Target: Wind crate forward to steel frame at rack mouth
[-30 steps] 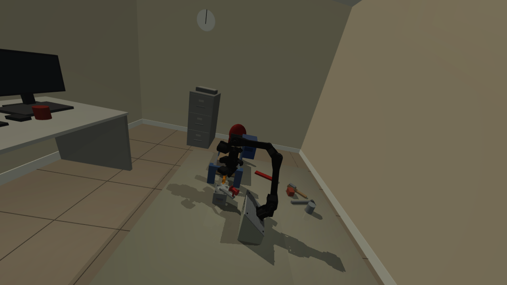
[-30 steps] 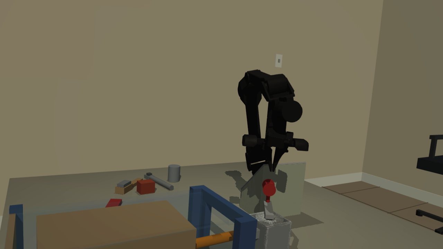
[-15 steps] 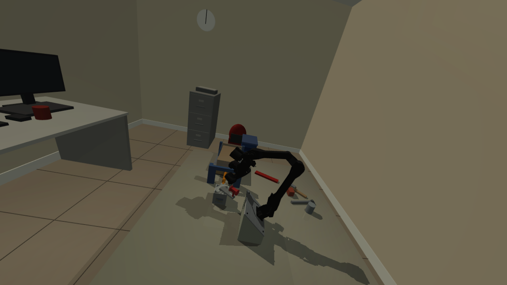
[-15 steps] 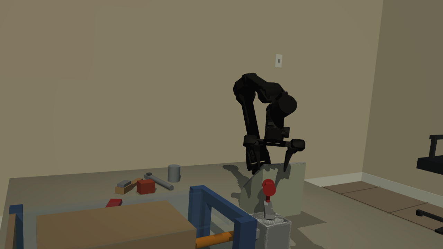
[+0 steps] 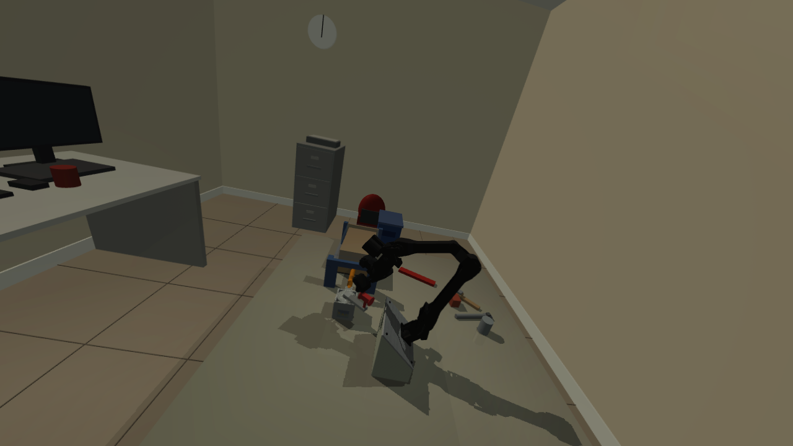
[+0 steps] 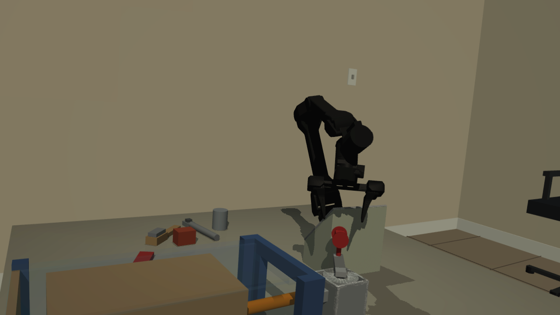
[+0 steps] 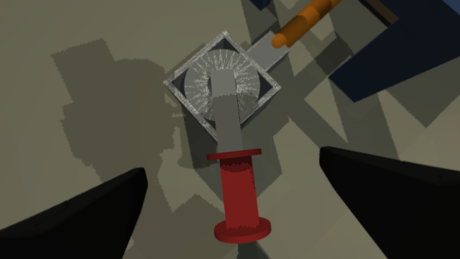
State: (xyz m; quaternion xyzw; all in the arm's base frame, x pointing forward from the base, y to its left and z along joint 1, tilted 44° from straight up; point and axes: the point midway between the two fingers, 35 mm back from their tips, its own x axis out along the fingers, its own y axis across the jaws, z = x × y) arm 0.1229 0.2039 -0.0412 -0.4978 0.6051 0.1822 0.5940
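My gripper tip is 6 cm above the red knob, 2 cm to the left of it and 1 cm past it. The rest, counted from my gripper tip: clear-panelled cubby: 45 cm ahead, 8 cm to the left, 8 cm below; then grey winch: 16 cm below, 6 cm to the left, 3 cm ahead; then winch handle: 9 cm below, 1 cm to the left, 1 cm ahead.
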